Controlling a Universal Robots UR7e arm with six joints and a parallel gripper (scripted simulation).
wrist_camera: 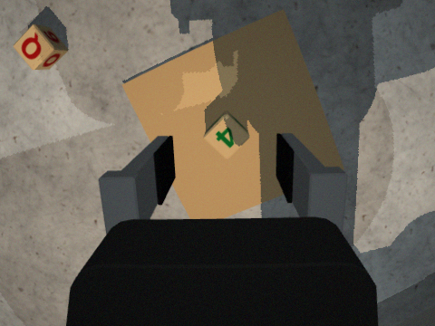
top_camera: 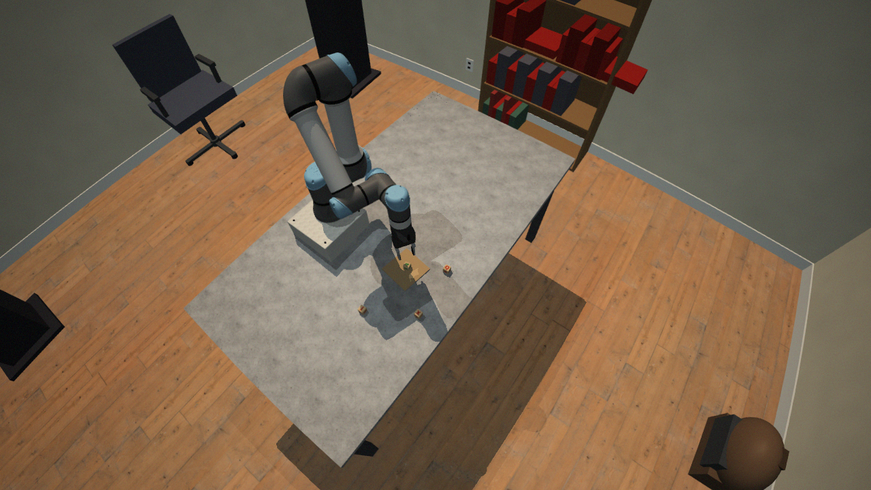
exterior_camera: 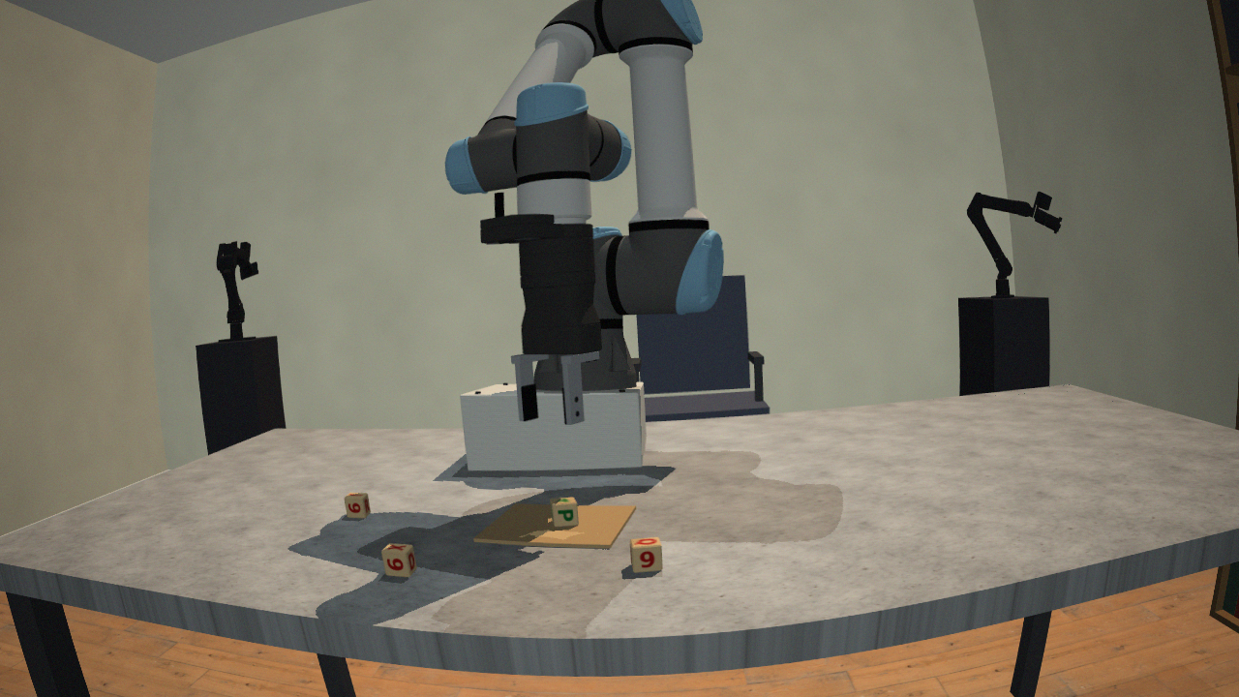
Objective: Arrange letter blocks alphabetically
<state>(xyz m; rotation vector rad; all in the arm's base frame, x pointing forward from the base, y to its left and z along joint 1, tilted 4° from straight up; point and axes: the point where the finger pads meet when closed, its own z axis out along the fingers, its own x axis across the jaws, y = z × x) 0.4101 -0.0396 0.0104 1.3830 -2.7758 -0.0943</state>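
Right now the tan mat is 10 mm behind my hand and 130 mm below it. The rest, counted from my hand: X block: 140 mm ahead, 150 mm to the right, 120 mm below; then Q block: 140 mm ahead, 80 mm to the left, 120 mm below.
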